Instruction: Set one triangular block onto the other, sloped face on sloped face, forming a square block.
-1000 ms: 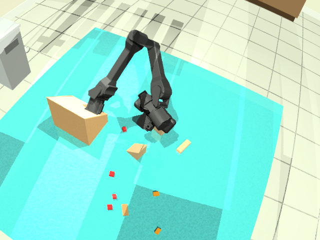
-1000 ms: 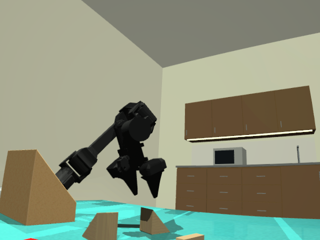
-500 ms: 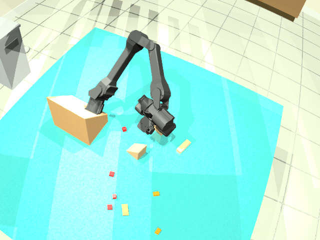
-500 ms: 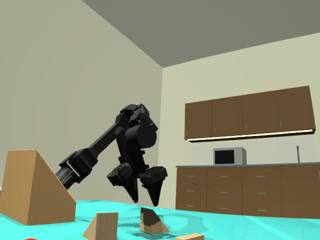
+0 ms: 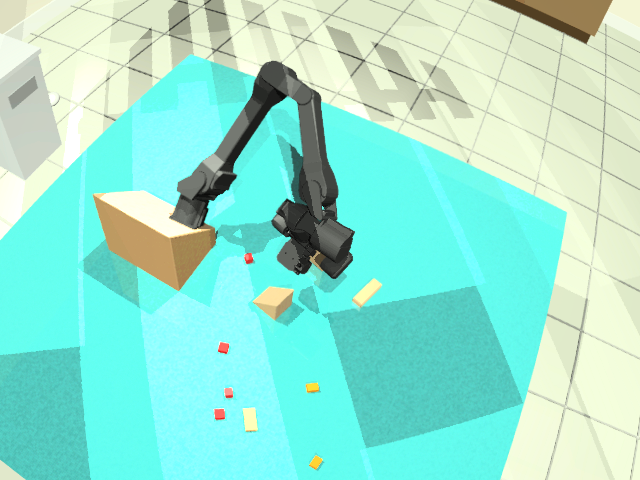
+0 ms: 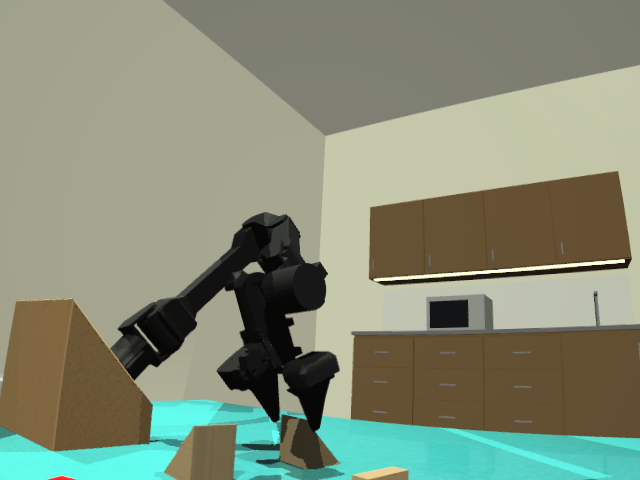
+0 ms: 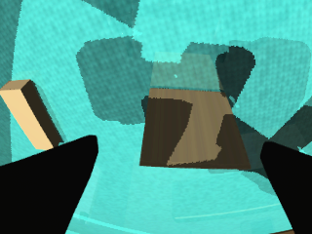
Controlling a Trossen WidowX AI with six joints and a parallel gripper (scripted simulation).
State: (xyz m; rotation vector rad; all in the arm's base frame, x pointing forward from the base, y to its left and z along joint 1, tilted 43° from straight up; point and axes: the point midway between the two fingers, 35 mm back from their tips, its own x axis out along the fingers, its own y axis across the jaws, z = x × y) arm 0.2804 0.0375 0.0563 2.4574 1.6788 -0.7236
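Now: gripper tip 130 mm short of the pale flat bar, 50 mm above it and 30 mm to the left of it.
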